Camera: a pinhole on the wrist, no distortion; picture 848 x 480 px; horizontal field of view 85.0 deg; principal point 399.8 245.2 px. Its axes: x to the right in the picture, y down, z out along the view. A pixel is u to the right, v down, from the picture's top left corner.
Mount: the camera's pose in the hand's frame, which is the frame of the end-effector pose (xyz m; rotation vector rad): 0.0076 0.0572 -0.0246 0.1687 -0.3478 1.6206
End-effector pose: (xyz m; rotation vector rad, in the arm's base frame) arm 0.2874 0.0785 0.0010 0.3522 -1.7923 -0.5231
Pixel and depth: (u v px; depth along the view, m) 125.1 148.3 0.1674
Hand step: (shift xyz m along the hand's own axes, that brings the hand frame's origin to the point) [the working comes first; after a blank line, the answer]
In the camera's frame: -0.0994 -0.0351 0.1674

0.0340 -0.0892 0.1058
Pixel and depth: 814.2 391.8 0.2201
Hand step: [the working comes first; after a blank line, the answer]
In the camera's frame: 0.1971 0.0697 0.2201

-0.1001 0.1691 0.2363
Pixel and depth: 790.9 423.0 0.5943
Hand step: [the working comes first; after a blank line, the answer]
In the camera's frame: 0.5023 0.2284 0.5943

-0.3203 0.3291 0.6655
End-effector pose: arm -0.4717 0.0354 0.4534 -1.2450 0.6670 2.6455
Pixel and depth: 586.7 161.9 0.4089
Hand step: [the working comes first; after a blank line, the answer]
In the camera's frame: 0.1652 -0.0736 0.4089

0.0259 0.0846 0.4213
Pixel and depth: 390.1 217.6 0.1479
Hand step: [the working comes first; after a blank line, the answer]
In the camera's frame: -0.0031 -0.0088 0.1479

0.0018 0.0069 0.1147
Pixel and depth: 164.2 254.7 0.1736
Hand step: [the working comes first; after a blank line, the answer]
In the camera's frame: -0.0884 0.0036 0.1736

-0.0059 -0.0826 0.1104
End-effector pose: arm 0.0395 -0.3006 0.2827 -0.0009 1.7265 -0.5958
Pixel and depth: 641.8 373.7 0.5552
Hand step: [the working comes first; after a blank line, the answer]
In the camera's frame: 0.2904 0.1542 0.5552

-0.2251 0.1449 0.5708
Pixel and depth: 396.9 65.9 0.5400
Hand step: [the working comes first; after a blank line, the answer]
In the camera's frame: -0.0034 -0.2092 0.5400

0.1614 -0.1106 0.5079
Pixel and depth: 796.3 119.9 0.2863
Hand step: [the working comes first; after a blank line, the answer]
In the camera's frame: 0.2453 -0.0775 0.2863

0.0353 0.2002 0.3317
